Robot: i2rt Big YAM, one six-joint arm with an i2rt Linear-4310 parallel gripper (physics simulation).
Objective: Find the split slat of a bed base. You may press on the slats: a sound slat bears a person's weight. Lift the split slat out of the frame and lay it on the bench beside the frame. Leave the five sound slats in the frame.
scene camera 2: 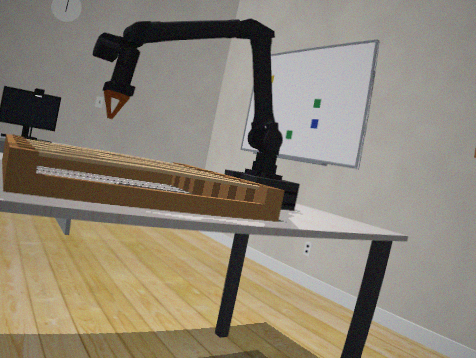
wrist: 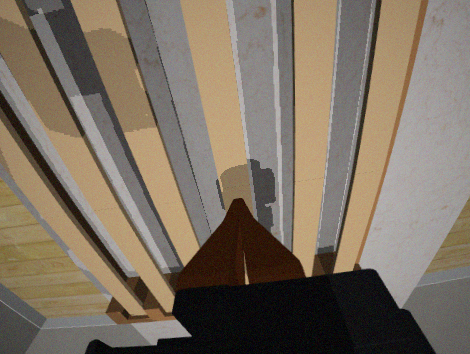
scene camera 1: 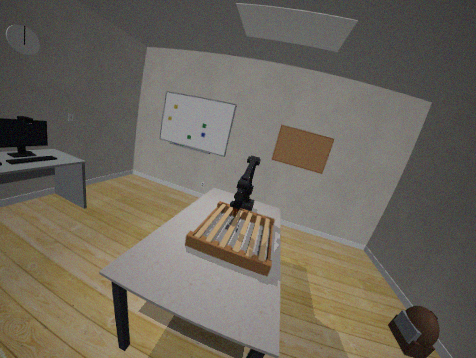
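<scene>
The bed-base frame (scene camera 1: 227, 253) (scene camera 2: 125, 195) (wrist: 118, 314) stands on the bench (scene camera 1: 165, 280) (scene camera 2: 325, 221) (wrist: 430, 150). Several pale wooden slats (scene camera 1: 256, 230) (wrist: 315, 90) lie side by side in it. I can make out no split in any of them. My gripper (scene camera 2: 111, 117) (wrist: 238, 204) is shut and empty, pointing down well above the slats, over the frame's interior. In the wrist view its tips appear over the third slat from the right (wrist: 219, 75), where a small shadow falls. Its tips are too small to tell in scene camera 1.
The arm's black base (scene camera 1: 242, 204) (scene camera 2: 290, 192) stands at the end of the frame. Pale strips of light and dark shadows show between the slats. A desk (scene camera 1: 70, 175) with a monitor (scene camera 1: 22, 132) stands at the left. A brown rounded object (scene camera 1: 422, 325) is at the lower right.
</scene>
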